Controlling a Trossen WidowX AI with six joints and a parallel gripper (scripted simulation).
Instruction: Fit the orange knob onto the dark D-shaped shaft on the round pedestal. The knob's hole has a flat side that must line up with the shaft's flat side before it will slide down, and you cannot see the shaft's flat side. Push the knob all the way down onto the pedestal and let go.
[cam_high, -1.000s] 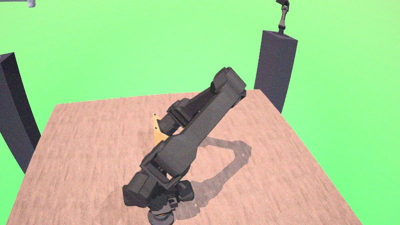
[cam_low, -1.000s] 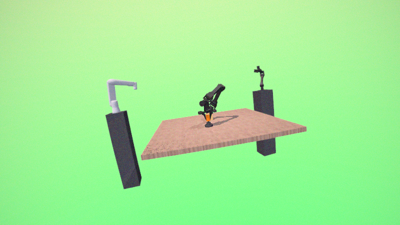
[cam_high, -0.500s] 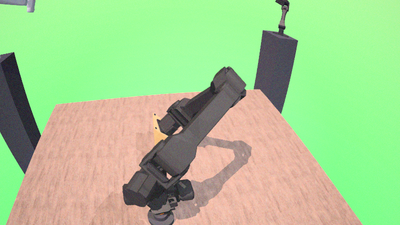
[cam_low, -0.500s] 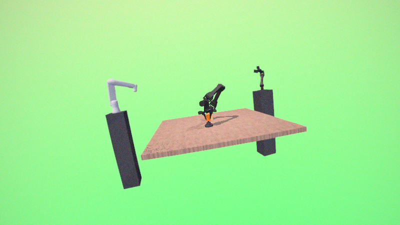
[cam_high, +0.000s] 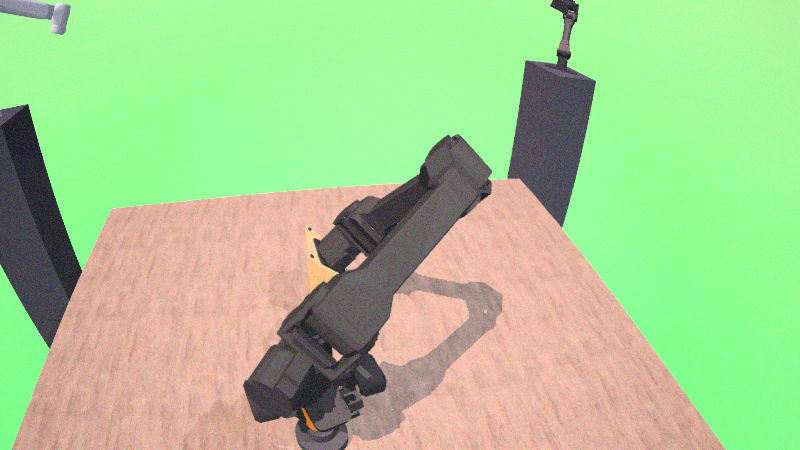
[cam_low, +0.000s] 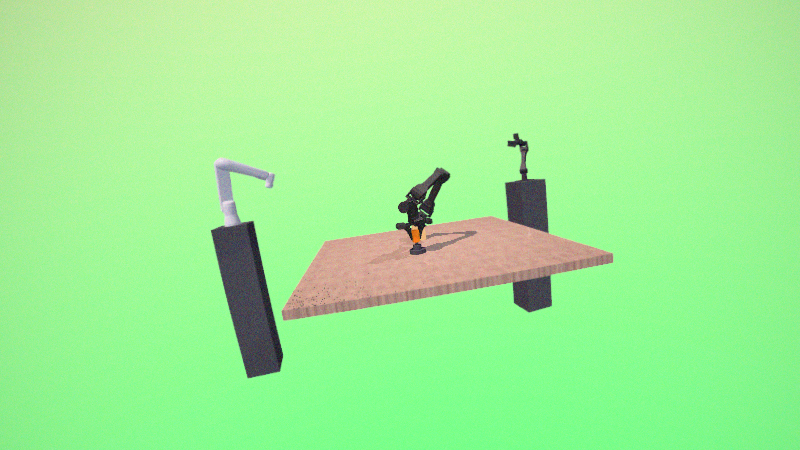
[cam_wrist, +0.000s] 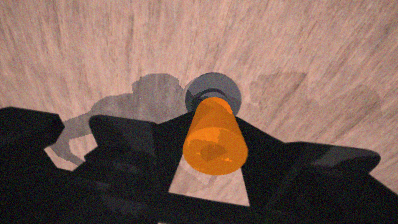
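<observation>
Right now my gripper tip is 2 cm below the orange knob. The rest, counted from my gripper tip: dark round pedestal (4 cm below).
</observation>
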